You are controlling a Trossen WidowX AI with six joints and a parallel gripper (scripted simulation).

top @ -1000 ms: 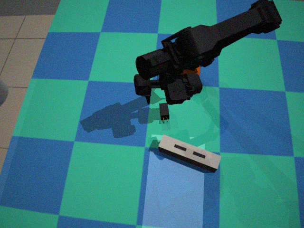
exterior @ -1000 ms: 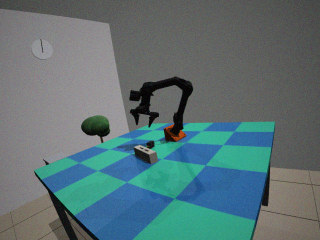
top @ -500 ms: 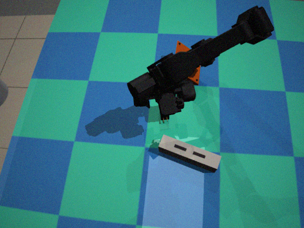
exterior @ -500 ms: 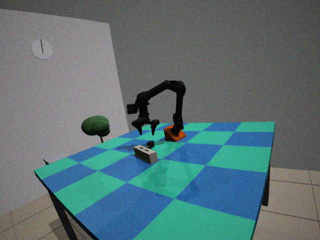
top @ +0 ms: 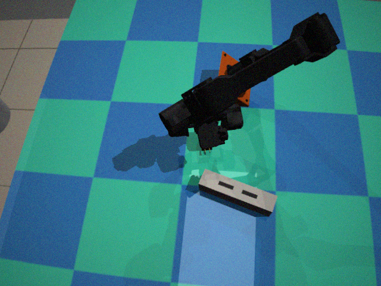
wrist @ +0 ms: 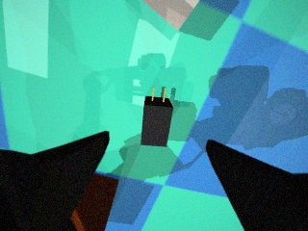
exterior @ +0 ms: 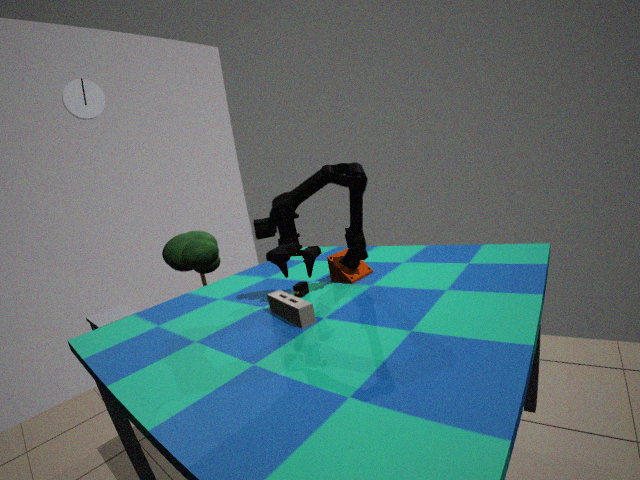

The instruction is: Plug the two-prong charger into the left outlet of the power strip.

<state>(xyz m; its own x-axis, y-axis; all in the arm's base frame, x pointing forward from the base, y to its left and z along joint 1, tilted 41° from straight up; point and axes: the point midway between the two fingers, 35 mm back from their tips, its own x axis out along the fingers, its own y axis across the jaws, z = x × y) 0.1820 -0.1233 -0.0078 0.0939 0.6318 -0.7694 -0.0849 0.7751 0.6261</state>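
My gripper tip is now 40 mm above the black two-prong charger and 20 mm short of it.
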